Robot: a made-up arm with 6 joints. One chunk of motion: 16 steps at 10 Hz.
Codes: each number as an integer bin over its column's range. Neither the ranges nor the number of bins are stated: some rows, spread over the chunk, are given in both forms.
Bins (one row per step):
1: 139 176 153 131 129 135
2: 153 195 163 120 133 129
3: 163 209 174 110 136 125
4: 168 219 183 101 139 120
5: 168 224 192 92 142 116
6: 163 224 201 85 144 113
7: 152 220 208 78 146 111
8: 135 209 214 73 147 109
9: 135 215 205 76 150 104
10: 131 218 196 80 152 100
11: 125 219 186 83 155 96
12: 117 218 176 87 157 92
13: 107 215 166 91 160 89
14: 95 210 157 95 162 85
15: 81 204 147 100 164 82
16: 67 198 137 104 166 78
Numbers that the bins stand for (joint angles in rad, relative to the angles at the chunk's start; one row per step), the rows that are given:
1: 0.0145 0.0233 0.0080 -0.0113 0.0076 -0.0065
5: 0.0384 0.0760 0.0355 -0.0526 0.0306 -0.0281
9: 0.0112 0.0661 0.0447 -0.0695 0.0447 -0.0417
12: -0.0036 0.0694 0.0242 -0.0579 0.0571 -0.0554
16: -0.0448 0.0474 -0.0033 -0.0399 0.0729 -0.0713
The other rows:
2: 0.0260 0.0441 0.0151 -0.0229 0.0147 -0.0133
3: 0.0342 0.0595 0.0228 -0.0335 0.0200 -0.0178
4: 0.0384 0.0705 0.0292 -0.0431 0.0253 -0.0235
6: 0.0342 0.0760 0.0419 -0.0600 0.0341 -0.0315
7: 0.0252 0.0716 0.0468 -0.0674 0.0376 -0.0338
8: 0.0112 0.0595 0.0511 -0.0727 0.0394 -0.0360
10: 0.0079 0.0694 0.0384 -0.0653 0.0482 -0.0463
11: 0.0029 0.0705 0.0313 -0.0621 0.0535 -0.0508
13: -0.0119 0.0661 0.0172 -0.0536 0.0624 -0.0588
14: -0.0218 0.0606 0.0108 -0.0494 0.0659 -0.0633
15: -0.0333 0.0540 0.0038 -0.0441 0.0694 -0.0667

